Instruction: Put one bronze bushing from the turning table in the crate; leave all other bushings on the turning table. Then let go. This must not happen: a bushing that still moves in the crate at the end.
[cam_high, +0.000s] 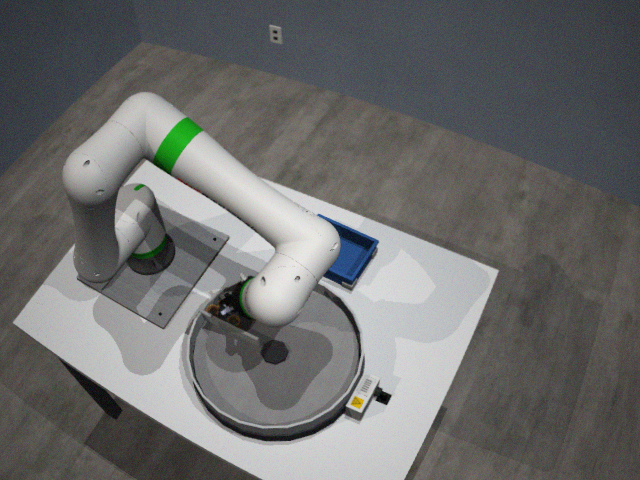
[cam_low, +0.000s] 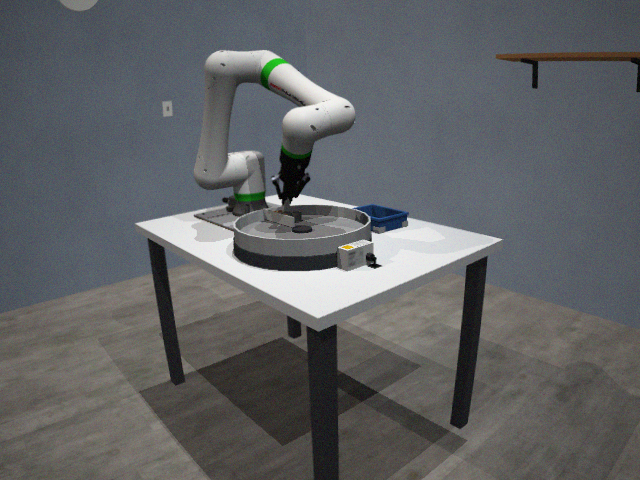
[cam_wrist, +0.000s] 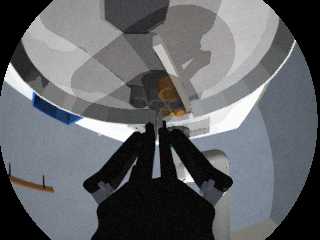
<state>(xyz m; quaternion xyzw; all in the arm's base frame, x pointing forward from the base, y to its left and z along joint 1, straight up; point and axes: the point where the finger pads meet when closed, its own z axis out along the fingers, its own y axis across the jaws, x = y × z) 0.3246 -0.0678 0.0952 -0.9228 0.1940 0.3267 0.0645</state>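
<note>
Now: hand 29 cm to the right of the blue crate, 15 cm short of it and 8 cm above it. Also, from my hand: round grey turning table 15 cm ahead, 6 cm to the right, 5 cm below.
</note>
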